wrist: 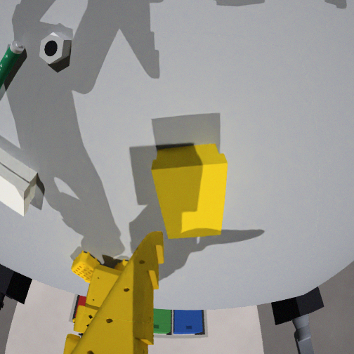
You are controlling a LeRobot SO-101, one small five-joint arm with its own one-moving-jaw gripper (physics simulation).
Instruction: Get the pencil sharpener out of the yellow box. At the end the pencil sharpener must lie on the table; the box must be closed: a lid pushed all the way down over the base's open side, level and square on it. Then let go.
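The yellow box [192,197] stands on the table [290,150] near the middle of the wrist view. A slightly wider part faces the camera, and a narrower part shows past its far edge. The inside of the box does not show, and I cannot tell how far any lid is pushed down. The pencil sharpener does not show as a separate thing that I can identify. My gripper [159,239] is fully open, with one notched yellow jaw in view and the moving jaw out of the picture. The jaw tip appears just left of the box's near edge, apart from it and holding nothing.
A hexagonal nut-like piece [61,51] and a green cylinder [8,62] lie at the upper left. A white block [16,192] is at the left edge. Green [162,320] and blue [188,320] tiles and a black clamp [297,306] show beyond the near table edge.
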